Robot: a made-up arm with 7 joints. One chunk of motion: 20 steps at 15 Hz.
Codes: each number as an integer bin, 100 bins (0 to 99) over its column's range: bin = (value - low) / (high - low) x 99, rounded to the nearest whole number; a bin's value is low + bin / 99 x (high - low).
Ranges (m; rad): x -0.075..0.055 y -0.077..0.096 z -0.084..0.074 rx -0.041..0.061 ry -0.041..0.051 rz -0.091..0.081
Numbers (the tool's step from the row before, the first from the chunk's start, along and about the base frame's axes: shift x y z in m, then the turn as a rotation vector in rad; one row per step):
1: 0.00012 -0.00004 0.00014 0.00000 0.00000 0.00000
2: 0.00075 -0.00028 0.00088 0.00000 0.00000 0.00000
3: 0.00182 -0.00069 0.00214 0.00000 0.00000 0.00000
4: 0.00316 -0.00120 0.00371 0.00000 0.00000 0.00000
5: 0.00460 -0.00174 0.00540 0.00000 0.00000 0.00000
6: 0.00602 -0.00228 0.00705 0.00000 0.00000 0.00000
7: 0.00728 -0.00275 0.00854 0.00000 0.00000 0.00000
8: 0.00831 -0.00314 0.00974 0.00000 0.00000 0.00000
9: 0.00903 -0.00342 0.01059 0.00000 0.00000 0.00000
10: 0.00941 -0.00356 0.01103 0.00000 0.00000 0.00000
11: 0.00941 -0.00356 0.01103 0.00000 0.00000 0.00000
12: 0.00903 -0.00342 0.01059 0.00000 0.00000 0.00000
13: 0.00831 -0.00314 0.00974 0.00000 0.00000 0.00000
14: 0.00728 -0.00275 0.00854 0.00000 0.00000 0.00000
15: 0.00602 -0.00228 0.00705 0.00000 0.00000 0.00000
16: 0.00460 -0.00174 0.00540 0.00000 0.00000 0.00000
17: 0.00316 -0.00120 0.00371 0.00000 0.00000 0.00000
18: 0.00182 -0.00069 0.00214 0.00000 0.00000 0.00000
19: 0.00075 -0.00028 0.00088 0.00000 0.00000 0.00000
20: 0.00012 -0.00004 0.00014 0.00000 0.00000 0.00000
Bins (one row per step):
1: 57 44 53 40 44 52
2: 58 44 53 40 44 52
3: 59 44 54 40 44 52
4: 60 43 55 40 44 52
5: 61 43 56 40 44 52
6: 62 43 57 40 44 52
7: 63 42 58 40 44 52
8: 63 42 59 40 44 52
9: 64 42 59 40 44 52
10: 64 42 60 40 44 52
11: 64 42 60 40 44 52
12: 64 42 59 40 44 52
13: 63 42 59 40 44 52
14: 63 42 58 40 44 52
15: 62 43 57 40 44 52
16: 61 43 56 40 44 52
17: 60 43 55 40 44 52
18: 59 44 54 40 44 52
19: 58 44 53 40 44 52
20: 57 44 53 40 44 52

